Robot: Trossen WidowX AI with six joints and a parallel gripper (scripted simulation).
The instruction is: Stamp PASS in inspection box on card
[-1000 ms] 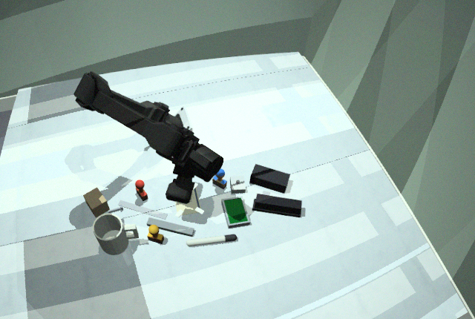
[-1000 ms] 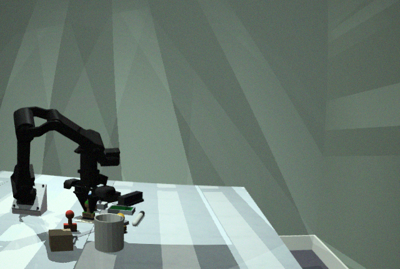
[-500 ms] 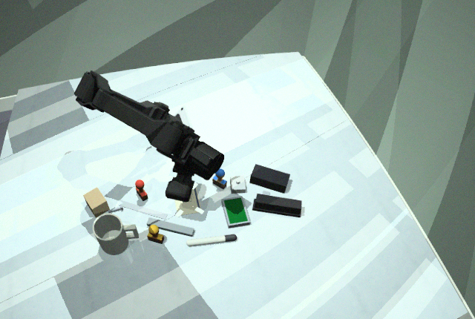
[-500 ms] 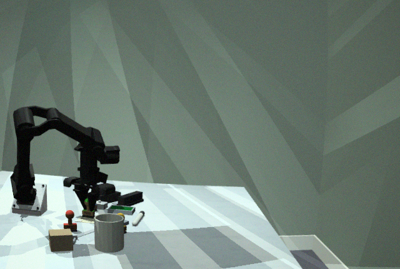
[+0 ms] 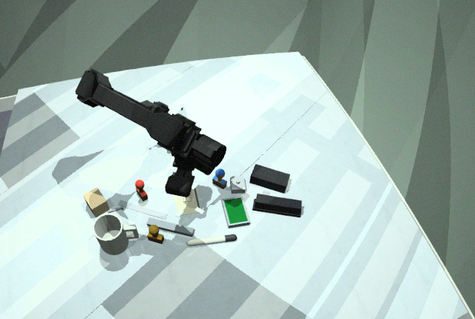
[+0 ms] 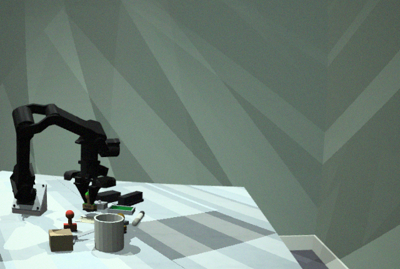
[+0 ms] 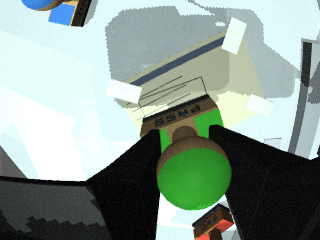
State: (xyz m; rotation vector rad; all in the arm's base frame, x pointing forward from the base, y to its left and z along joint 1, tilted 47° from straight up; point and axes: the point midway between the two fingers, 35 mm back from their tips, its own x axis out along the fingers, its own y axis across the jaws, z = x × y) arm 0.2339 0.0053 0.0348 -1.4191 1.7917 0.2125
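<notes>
Now: the cream card 6 cm below my gripper tip, 1 cm to the right of it and 1 cm ahead of it. Also, from my gripper tip: grey bar: 9 cm ahead, 8 cm to the right, 5 cm below; then blue-knobbed stamp: 10 cm to the left, 3 cm below, 1 cm behind; then green-knobbed PASS stamp: right at my gripper tip.
</notes>
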